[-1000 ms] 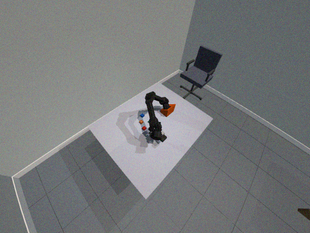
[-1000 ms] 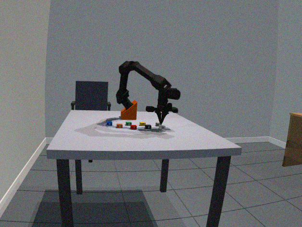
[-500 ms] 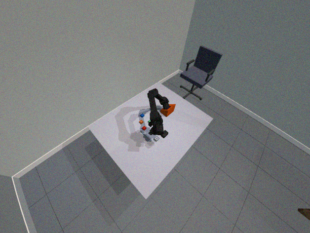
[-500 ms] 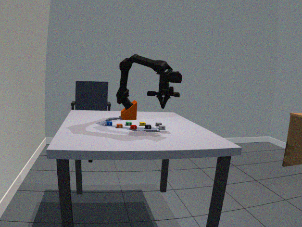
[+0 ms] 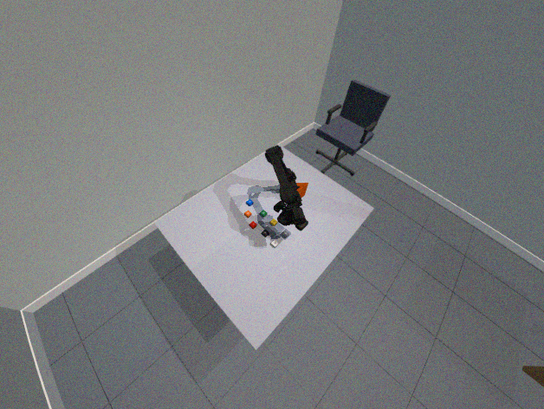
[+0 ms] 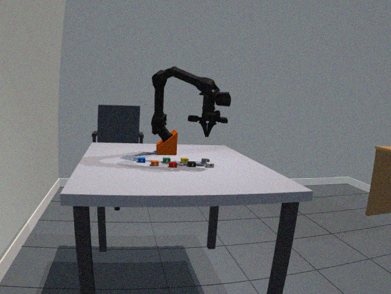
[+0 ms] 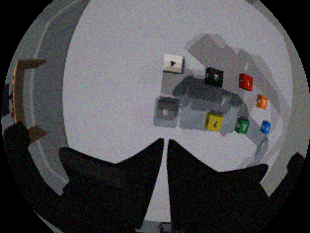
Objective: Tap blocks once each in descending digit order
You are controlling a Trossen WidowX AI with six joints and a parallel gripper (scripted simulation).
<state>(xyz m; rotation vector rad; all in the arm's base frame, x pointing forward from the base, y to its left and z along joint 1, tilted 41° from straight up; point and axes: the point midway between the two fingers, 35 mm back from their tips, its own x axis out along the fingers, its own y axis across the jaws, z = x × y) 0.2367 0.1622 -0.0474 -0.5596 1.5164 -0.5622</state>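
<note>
My gripper tip is now 1 cm short of the grey block and 12 cm above it. From my gripper tip the other things lie so: yellow block: 1 cm behind, 10 cm to the right, 12 cm below; then black block: 8 cm ahead, 9 cm to the right, 12 cm below; then white block: 9 cm ahead, 12 cm below.
</note>
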